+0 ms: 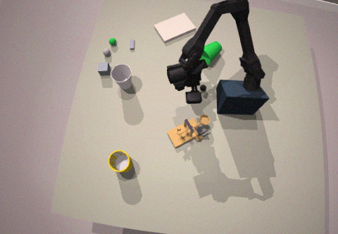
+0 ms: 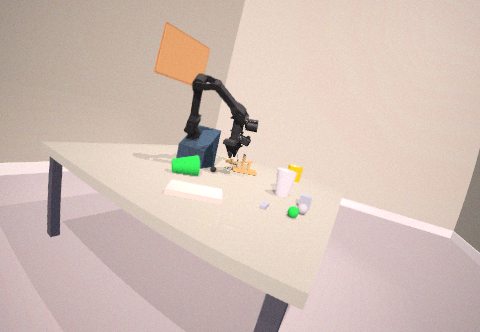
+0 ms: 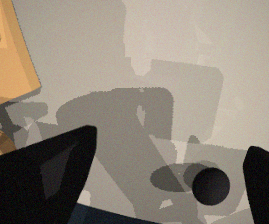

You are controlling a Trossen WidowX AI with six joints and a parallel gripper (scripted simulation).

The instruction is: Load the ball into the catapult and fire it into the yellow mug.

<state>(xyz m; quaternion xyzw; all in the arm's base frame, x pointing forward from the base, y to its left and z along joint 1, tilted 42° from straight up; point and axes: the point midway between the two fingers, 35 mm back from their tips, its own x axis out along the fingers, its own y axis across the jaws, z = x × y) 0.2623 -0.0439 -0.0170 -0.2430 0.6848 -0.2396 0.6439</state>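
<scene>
The small black ball is 70 mm behind my gripper tip, 50 mm to the right of it and 80 mm below it. From my gripper tip the other things lie so: yellow mug (310 mm ahead, 300 mm to the left, 60 mm below); then white cup (310 mm ahead, 90 mm to the right, 60 mm below); then tan wooden catapult (10 mm behind, 160 mm to the left, 40 mm below).
</scene>
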